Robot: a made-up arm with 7 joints.
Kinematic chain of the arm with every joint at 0, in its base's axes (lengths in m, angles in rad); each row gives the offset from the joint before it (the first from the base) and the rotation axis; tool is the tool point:
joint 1: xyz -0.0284 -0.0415 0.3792 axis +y
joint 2: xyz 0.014 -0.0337 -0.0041 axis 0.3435 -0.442 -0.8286
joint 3: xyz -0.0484 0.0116 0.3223 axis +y
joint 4: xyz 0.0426 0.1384 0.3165 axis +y
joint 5: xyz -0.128 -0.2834 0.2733 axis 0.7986 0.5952 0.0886
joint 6: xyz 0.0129 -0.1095 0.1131 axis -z
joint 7: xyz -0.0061 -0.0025 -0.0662 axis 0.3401 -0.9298 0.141
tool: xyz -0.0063 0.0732 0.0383
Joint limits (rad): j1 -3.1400..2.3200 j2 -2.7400..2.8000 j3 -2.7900..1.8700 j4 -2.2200..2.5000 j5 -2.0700..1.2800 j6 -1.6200..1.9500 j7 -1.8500..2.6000
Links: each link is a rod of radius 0.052 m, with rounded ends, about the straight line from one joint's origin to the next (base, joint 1, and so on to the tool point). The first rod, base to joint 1, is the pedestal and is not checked.
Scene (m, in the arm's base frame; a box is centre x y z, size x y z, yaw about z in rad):
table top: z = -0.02
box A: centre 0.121 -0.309 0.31 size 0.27 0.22 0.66 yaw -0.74
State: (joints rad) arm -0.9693 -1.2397 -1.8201 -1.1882 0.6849 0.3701 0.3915
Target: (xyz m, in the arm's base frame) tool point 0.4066 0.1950 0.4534
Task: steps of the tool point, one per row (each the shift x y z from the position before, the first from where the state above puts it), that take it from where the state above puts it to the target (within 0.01 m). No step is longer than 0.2 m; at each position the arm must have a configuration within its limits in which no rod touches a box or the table.
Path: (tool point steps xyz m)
1: -0.0338 0.0501 0.1290
2: -0.0050 0.0980 0.1135
3: 0.0156 0.1326 0.0723
4: 0.1685 0.0575 0.0304
5: 0.1647 0.0641 -0.0369
6: 0.1337 0.0681 -0.0959
7: 0.0817 0.0697 -0.1359
8: 0.0190 0.0686 -0.1494

